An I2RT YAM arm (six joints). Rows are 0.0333 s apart.
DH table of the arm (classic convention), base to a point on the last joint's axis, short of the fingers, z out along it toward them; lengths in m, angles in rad. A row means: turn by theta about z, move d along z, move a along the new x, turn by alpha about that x. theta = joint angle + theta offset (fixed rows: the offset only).
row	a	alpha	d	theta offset
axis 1	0.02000	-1.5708	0.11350	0.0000
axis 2	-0.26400	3.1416	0.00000	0.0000
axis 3	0.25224	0.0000	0.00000	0.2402
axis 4	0.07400	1.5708	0.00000	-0.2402
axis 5	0.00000	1.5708	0.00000	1.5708
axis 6	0.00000	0.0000	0.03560	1.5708
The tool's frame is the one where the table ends.
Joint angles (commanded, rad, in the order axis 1, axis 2, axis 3, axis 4, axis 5, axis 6), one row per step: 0.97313 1.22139 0.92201 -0.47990 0.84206 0.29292; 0.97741 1.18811 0.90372 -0.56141 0.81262 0.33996; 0.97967 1.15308 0.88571 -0.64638 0.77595 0.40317; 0.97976 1.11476 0.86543 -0.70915 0.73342 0.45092; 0.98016 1.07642 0.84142 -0.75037 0.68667 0.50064; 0.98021 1.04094 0.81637 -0.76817 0.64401 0.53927; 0.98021 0.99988 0.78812 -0.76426 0.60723 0.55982; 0.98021 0.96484 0.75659 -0.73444 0.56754 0.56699; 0.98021 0.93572 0.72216 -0.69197 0.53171 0.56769; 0.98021 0.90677 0.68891 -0.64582 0.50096 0.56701; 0.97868 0.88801 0.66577 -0.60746 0.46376 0.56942
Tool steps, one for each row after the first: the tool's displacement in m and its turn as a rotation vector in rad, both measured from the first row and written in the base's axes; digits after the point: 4 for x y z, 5 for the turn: -0.0082 -0.0090 -0.0044 -0.00212 0.05370 0.00140; -0.0166 -0.0189 -0.0087 0.01073 0.11331 -0.00671; -0.0243 -0.0283 -0.0119 0.03131 0.16561 -0.00853; -0.0313 -0.0364 -0.0154 0.06936 0.21233 -0.01051; -0.0369 -0.0426 -0.0185 0.11212 0.24679 -0.00906; -0.0420 -0.0482 -0.0207 0.15714 0.26451 0.00211; -0.0454 -0.0512 -0.0236 0.20550 0.27503 0.02592; -0.0478 -0.0529 -0.0276 0.24965 0.27992 0.05305; -0.0499 -0.0543 -0.0309 0.29395 0.27774 0.07993; -0.0511 -0.0544 -0.0332 0.33636 0.28409 0.10688
